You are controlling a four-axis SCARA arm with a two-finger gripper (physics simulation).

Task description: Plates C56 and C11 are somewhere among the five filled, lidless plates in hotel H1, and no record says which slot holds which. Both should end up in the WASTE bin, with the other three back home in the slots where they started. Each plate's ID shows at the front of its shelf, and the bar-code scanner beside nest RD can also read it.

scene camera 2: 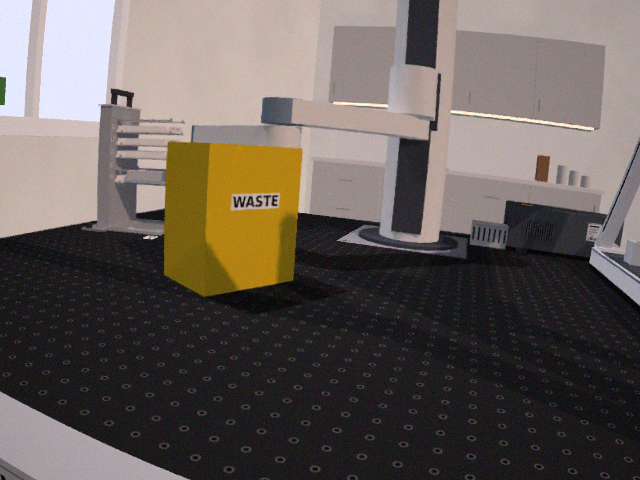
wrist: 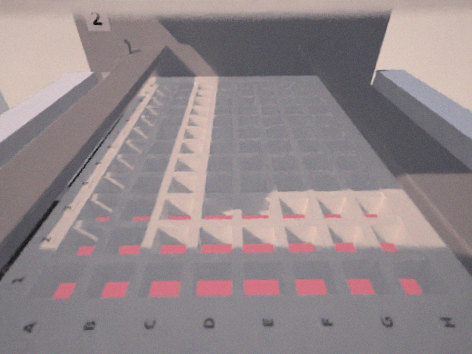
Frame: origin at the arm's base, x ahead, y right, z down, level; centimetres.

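Seen in the pictures: gripper, fingertip midpoint: (scene camera 2: 138, 173) (wrist: 235, 98); arm's base at its link origin: (scene camera 2: 408, 244).
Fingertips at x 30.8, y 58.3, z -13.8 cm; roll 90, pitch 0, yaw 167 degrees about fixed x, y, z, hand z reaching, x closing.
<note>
Pixels of each thing's middle, then the offset from my fingertips to it. "*": a spot on its surface instead.
- white lidless plate at the middle of its body: (wrist: 235, 157) (scene camera 2: 147, 178) dz +1.1, dx -0.5, dy -2.4 cm
- hotel H1 at the middle of its body: (scene camera 2: 133, 159) dz -3.3, dx +1.3, dy +0.6 cm
- slot label 2 at a spot on its surface: (wrist: 97, 20) * dz -2.0, dx +6.8, dy +2.5 cm
- yellow WASTE bin at the middle of its body: (scene camera 2: 230, 212) dz +2.5, dx +24.1, dy -38.3 cm
- small slotted grey box at a spot on its surface: (scene camera 2: 488, 234) * dz +9.3, dx -35.2, dy -78.4 cm
- dark box at a spot on its surface: (scene camera 2: 563, 229) * dz +5.3, dx -34.3, dy -97.5 cm
A white lidless plate (wrist: 235, 255), plate C11, fills the wrist view, with pink liquid in its wells; its front ID face does not show. My gripper (wrist: 235, 98) has its fingers along both sides of the plate, shut on it. The back wall of hotel H1 (wrist: 280, 45) (scene camera 2: 117, 165) stands behind, with a slot label "2" (wrist: 97, 20) above the plate's level. In the scene view the hotel stands at the left with several shelves; the gripper is mostly hidden behind the yellow WASTE bin (scene camera 2: 250, 237). The inside of the bin does not show.
Light shelf rails (wrist: 50, 100) (wrist: 425, 95) flank the fingers. The arm (scene camera 2: 351, 119) reaches left from its column (scene camera 2: 434, 191), behind the bin. A small slotted grey box (scene camera 2: 488, 234) and a dark box (scene camera 2: 563, 229) stand right of the column. A white-framed device (scene camera 2: 615, 268) stands at the right edge.
</note>
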